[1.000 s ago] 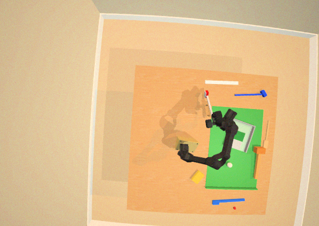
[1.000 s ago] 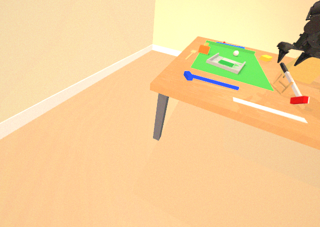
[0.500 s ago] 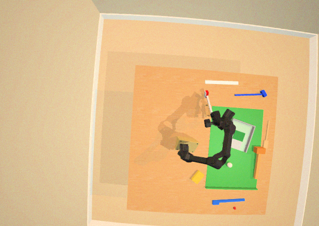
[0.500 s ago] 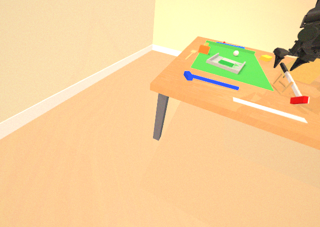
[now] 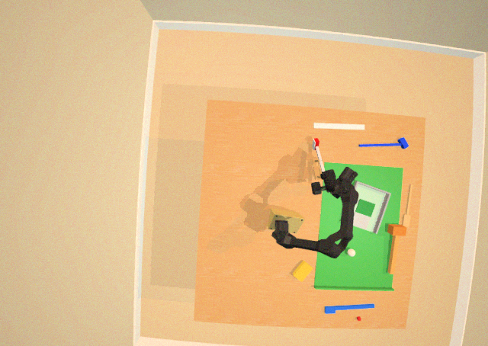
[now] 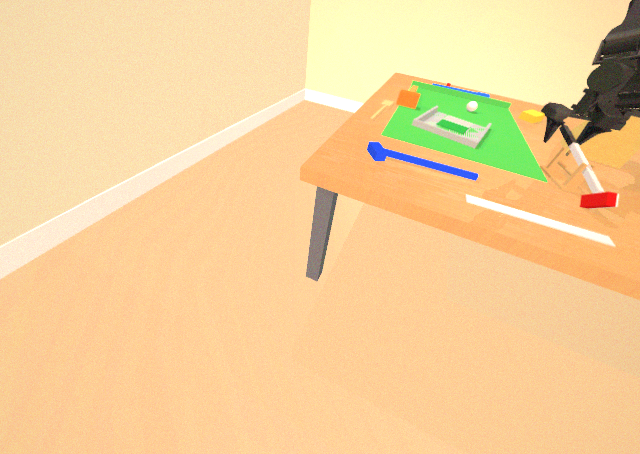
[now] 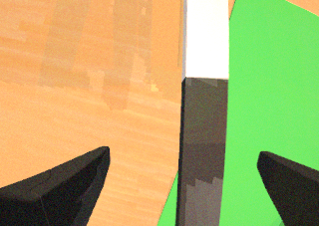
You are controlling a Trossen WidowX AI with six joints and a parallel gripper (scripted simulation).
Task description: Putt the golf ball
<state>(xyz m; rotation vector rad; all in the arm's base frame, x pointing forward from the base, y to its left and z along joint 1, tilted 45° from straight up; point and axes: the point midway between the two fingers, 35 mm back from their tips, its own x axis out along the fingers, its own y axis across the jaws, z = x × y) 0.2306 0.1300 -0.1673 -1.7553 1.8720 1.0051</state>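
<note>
Right now my gripper tip is 8 cm to the right of the wooden rack, 3 cm above it and 2 cm past it. The rest, counted from my gripper tip: white golf ball (39 cm to the right, 19 cm ahead, 4 cm below); then white strip (33 cm to the left, 10 cm ahead, 7 cm below); then blue putter (38 cm ahead, 24 cm to the left, 5 cm below).
</note>
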